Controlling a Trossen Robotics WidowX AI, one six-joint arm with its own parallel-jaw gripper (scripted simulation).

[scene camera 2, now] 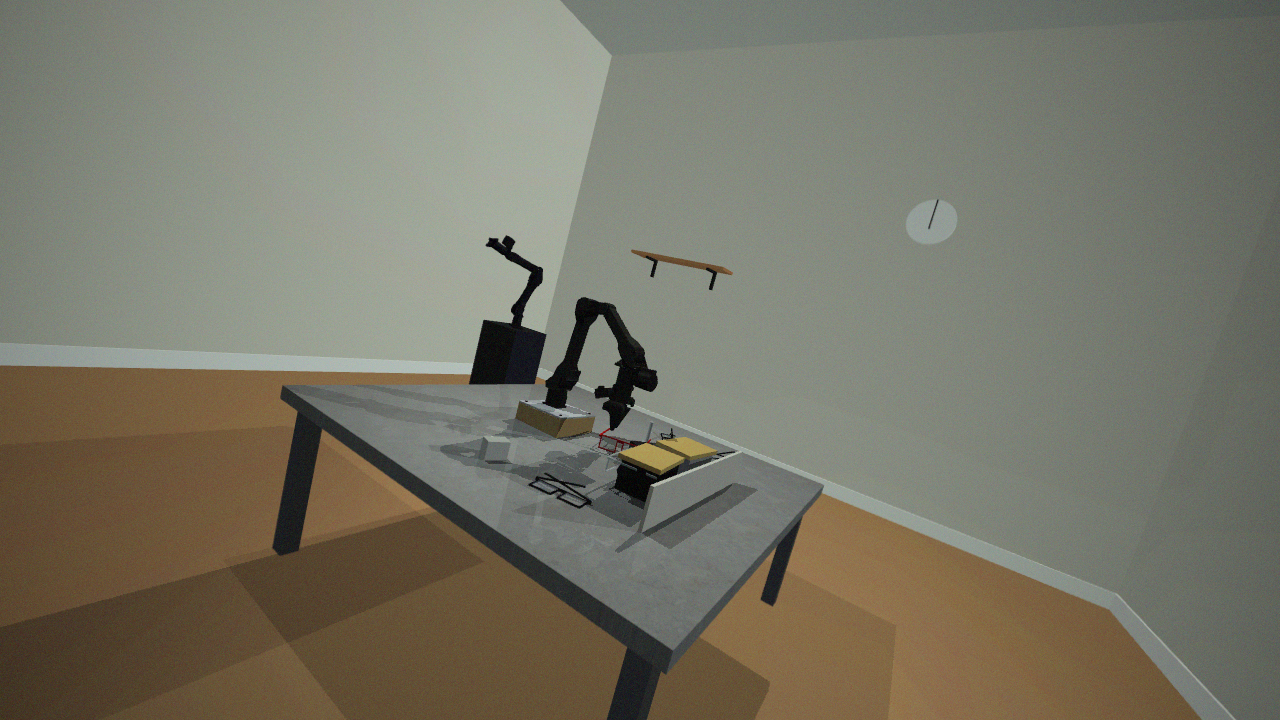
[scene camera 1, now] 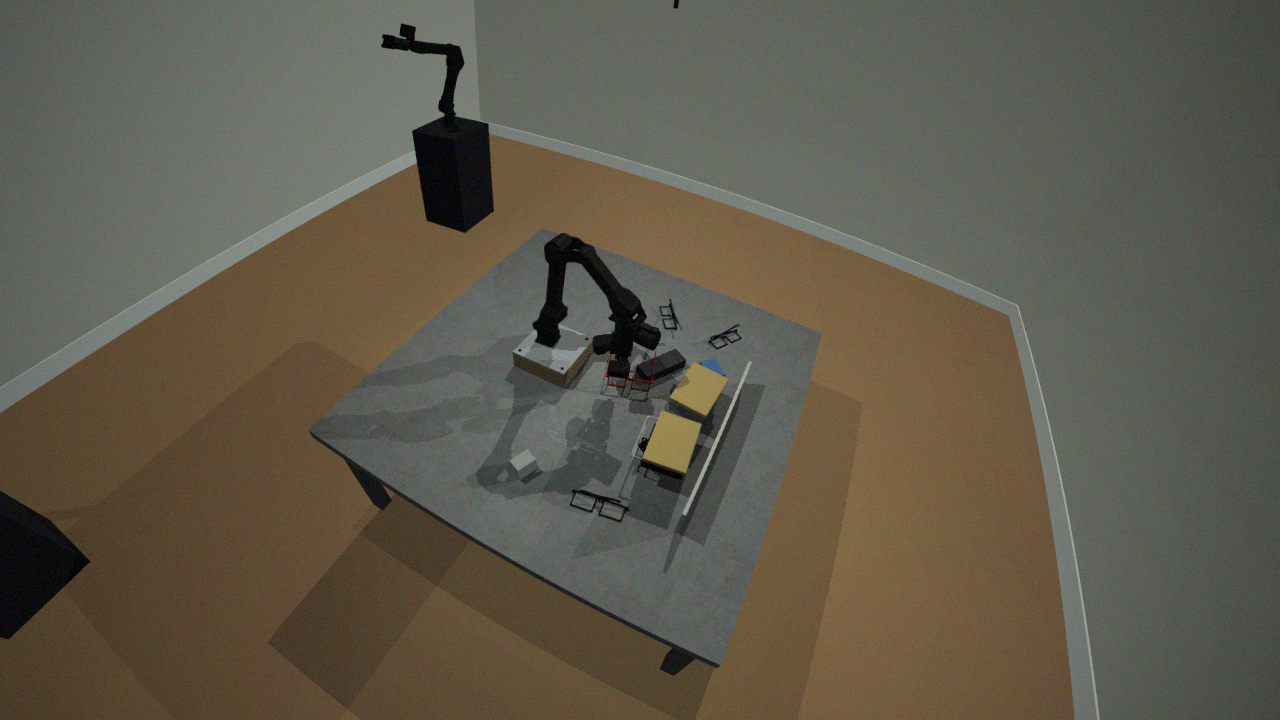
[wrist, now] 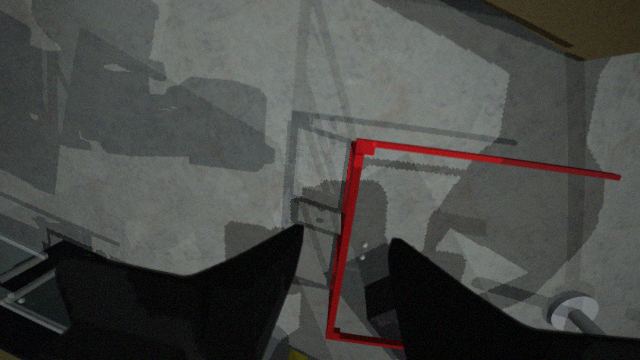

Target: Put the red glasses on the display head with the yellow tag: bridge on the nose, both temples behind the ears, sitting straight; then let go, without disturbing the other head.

Labels:
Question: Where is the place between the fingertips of my gripper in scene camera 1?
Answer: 619, 370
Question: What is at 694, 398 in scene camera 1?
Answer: A display head.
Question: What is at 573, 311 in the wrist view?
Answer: A peg stand.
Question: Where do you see a temple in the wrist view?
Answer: At 379, 144

